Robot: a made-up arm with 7 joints.
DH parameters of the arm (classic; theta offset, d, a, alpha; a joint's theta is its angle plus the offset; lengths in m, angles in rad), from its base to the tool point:
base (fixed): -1.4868 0 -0.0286 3.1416
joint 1: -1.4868 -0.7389 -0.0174 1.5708
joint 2: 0 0.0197 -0.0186 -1.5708
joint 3: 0 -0.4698 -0.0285 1.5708
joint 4: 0 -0.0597 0.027 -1.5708
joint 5: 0 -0.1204 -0.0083 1.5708
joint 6: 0 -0.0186 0.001 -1.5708
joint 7: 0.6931 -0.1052 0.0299 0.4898
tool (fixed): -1.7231 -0.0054 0 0
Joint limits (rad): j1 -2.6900..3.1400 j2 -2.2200..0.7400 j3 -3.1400..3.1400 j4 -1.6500..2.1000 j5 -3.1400..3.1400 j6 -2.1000..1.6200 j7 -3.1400..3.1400
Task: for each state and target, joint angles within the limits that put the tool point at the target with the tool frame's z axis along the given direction. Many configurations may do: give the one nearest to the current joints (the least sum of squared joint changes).
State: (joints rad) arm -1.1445 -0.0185 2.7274 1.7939 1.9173 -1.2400 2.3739
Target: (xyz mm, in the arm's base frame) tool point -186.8 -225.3 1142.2 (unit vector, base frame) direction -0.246 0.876 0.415
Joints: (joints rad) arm -0.7395 -0.3536 2.9039 1.4271 1.4713 -1.0149 2.9588
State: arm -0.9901 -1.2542 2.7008 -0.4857 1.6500 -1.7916 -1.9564
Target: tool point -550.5 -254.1 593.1 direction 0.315 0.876 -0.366
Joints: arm -0.4554 -1.8656 2.5999 -0.3749 1.7005 -1.4834 -2.1859
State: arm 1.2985 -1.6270 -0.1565 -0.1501 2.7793 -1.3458 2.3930
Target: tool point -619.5 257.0 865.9 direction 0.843 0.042 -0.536
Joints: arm 0.4227 -1.4830 0.0972 -0.0750 3.0848 -0.9420 3.1203
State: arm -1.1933 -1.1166 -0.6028 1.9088 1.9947 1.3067 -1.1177
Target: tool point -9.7 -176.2 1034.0 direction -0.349 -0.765 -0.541
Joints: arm -1.5700 -0.9858 -0.9223 2.0642 0.9481 0.8446 -1.3154
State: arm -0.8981 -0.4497 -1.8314 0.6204 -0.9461 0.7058 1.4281
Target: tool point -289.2 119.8 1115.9 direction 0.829 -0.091 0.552
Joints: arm -0.4265 -0.4104 -1.9311 1.1219 -0.5313 1.3310 1.6334
